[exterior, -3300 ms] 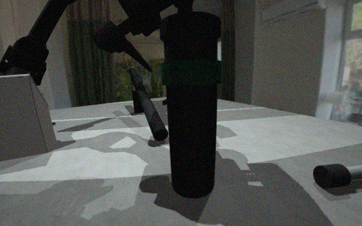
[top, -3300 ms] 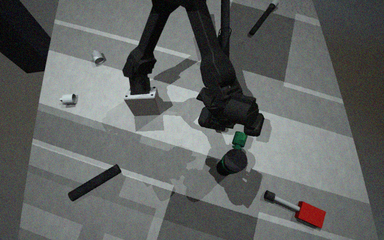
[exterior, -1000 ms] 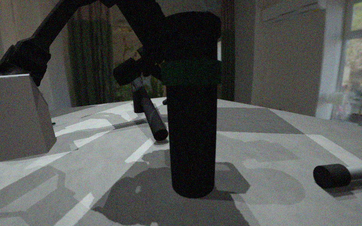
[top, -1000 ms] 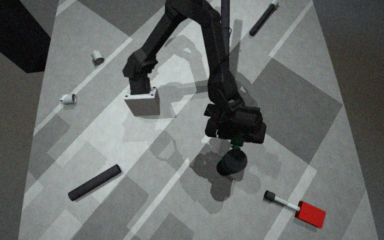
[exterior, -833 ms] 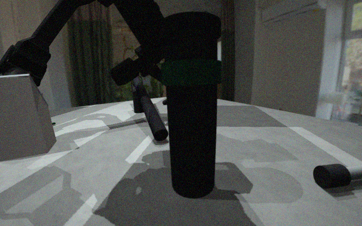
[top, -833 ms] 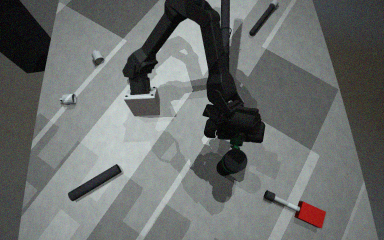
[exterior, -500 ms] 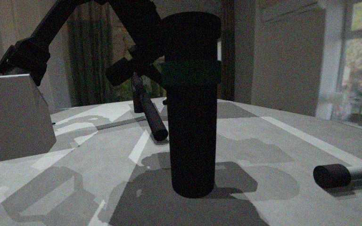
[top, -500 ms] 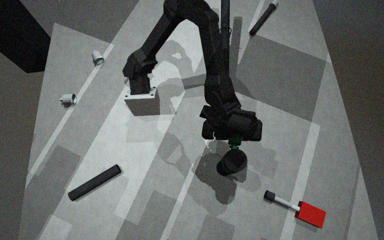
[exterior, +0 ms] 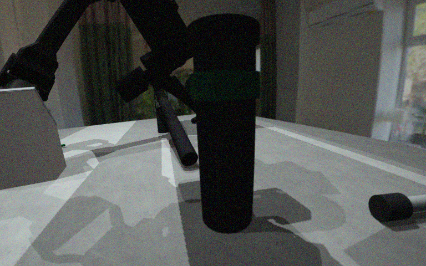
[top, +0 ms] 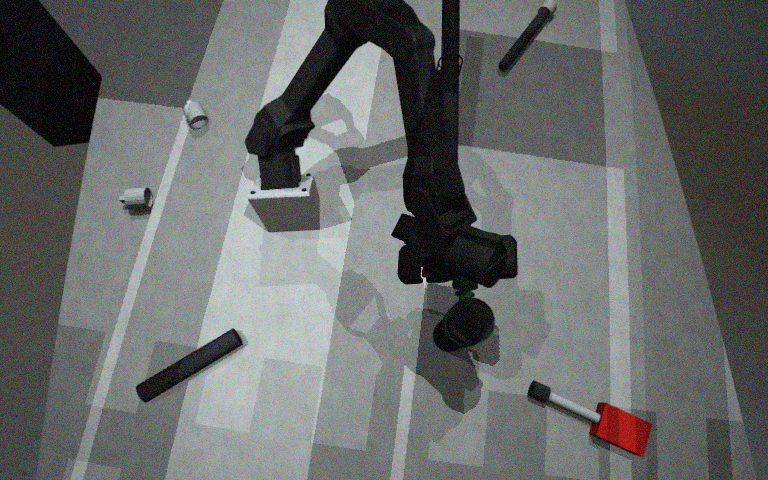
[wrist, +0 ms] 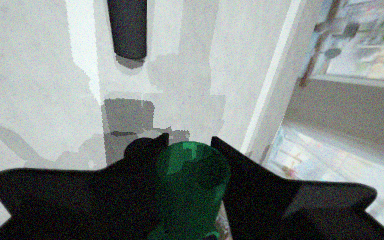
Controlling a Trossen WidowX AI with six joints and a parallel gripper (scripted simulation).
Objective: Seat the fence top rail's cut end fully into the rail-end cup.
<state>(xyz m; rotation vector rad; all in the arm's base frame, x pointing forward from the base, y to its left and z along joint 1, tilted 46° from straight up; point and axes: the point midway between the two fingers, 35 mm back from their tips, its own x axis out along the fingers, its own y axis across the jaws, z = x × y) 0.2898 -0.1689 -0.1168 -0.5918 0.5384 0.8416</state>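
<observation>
Now: the green rail-end cup 30 mm above my gripper tip, 20 mm to the right of it and 20 mm behind it. From my gripper tip the other things lie so: handle (250 mm to the right, 180 mm ahead, 110 mm below); dark tube (510 mm behind, 100 mm below, 80 mm to the right).
</observation>
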